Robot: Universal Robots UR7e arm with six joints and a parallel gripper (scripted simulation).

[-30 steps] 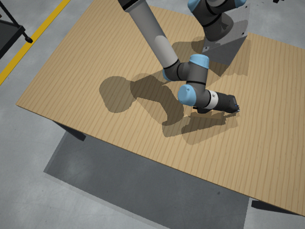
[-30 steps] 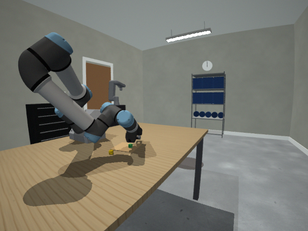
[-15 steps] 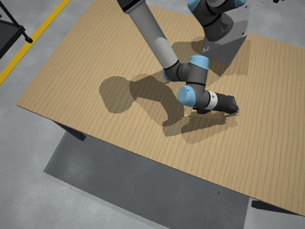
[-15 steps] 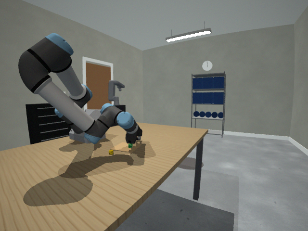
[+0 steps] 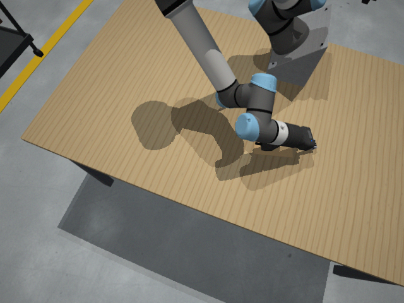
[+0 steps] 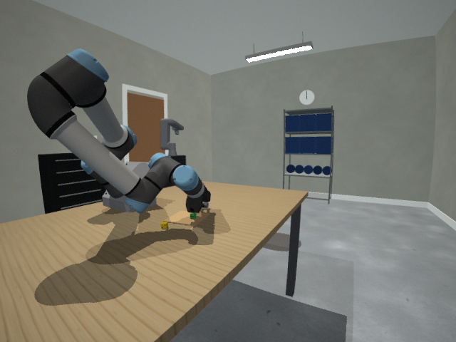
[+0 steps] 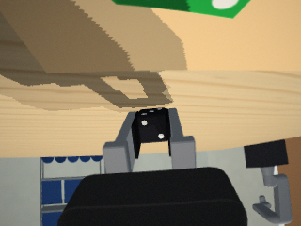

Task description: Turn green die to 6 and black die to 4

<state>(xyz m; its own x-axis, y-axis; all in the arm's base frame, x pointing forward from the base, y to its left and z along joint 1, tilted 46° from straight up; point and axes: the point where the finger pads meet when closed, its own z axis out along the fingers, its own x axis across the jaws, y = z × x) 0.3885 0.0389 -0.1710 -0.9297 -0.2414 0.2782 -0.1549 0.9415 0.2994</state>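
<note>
The green die lies 13 cm to the right of my hand, 4 cm ahead of it and 1 cm below it. Round my hand: yellow die: 25 cm to the right, 1 cm below; then black die: 1 cm to the left, 1 cm below; then tan mat: 13 cm to the right, 2 cm below, 1 cm ahead.
</note>
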